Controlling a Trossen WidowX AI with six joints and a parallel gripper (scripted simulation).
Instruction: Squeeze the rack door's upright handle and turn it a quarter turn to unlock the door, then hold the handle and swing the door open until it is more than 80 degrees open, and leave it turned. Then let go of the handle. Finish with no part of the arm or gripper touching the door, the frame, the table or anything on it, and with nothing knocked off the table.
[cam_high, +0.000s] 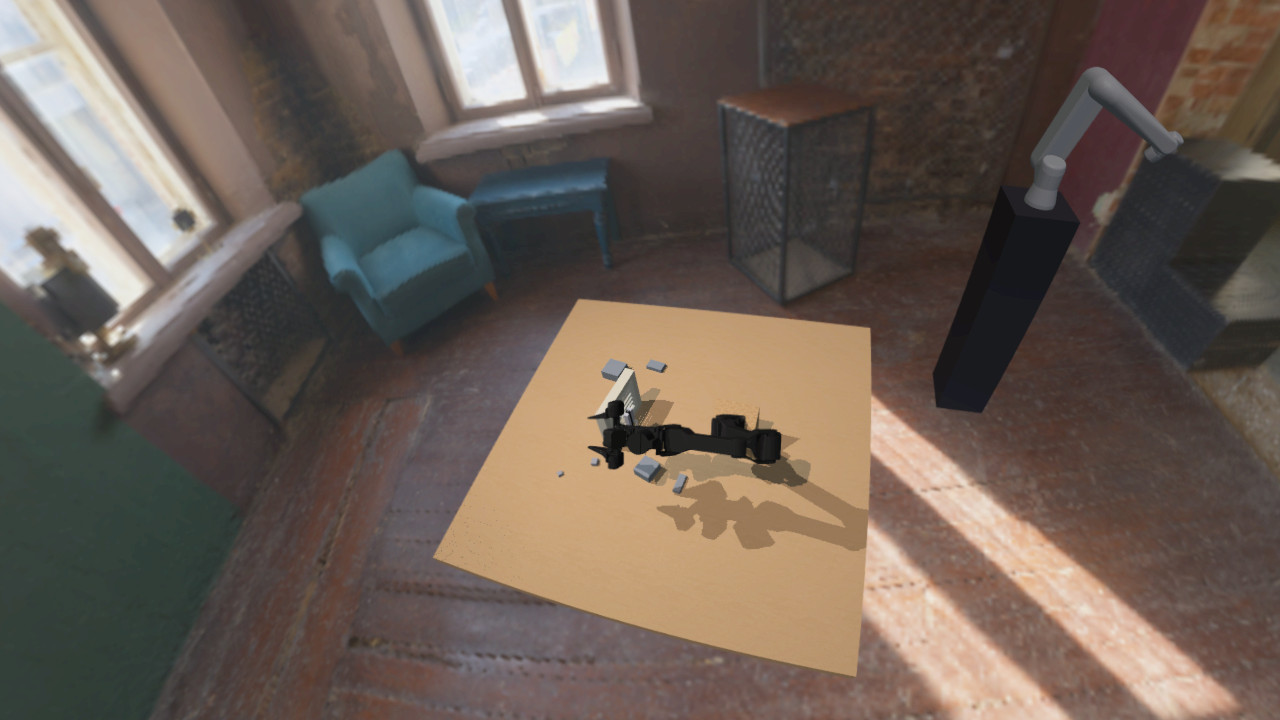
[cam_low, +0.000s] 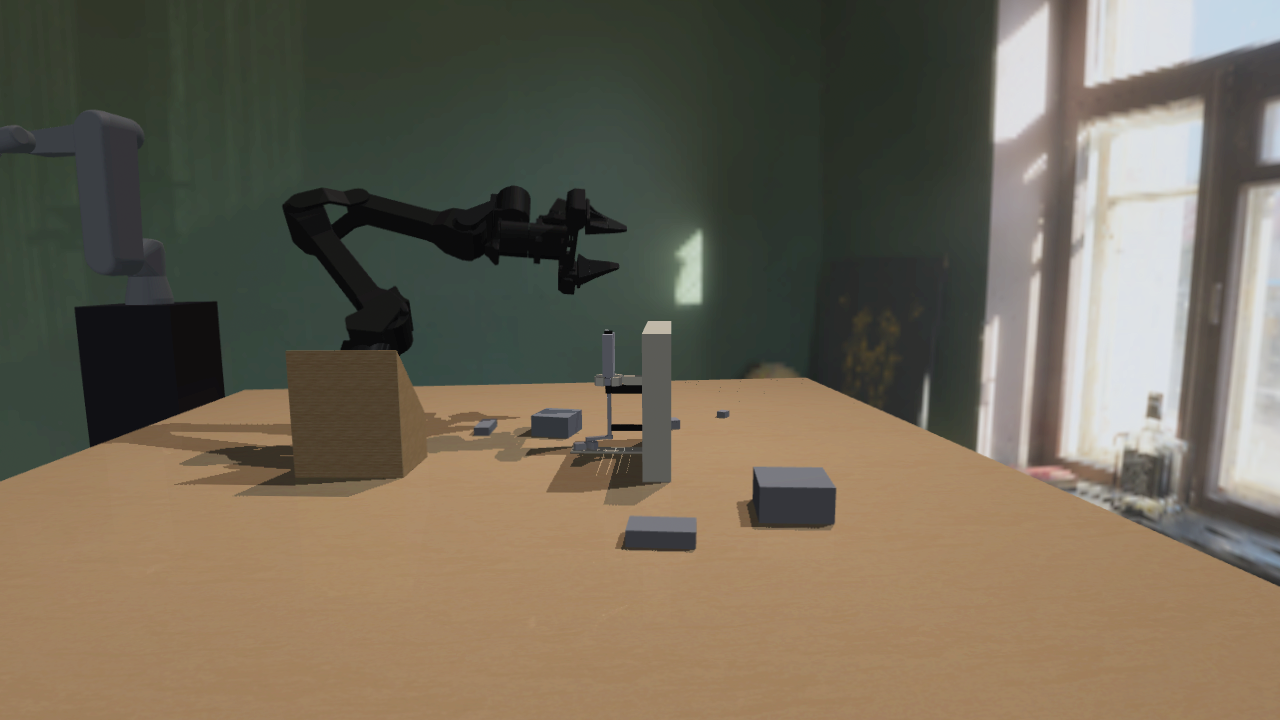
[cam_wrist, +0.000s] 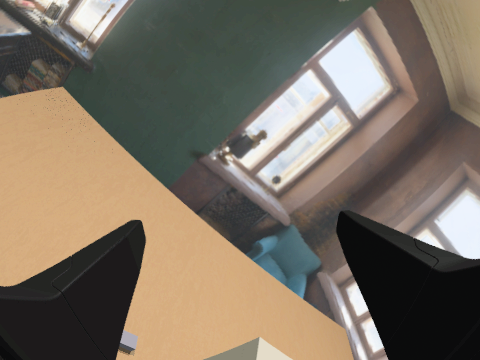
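Now: the upright handle 190 mm below my gripper tip, 180 mm to the right of it and 40 mm behind it.
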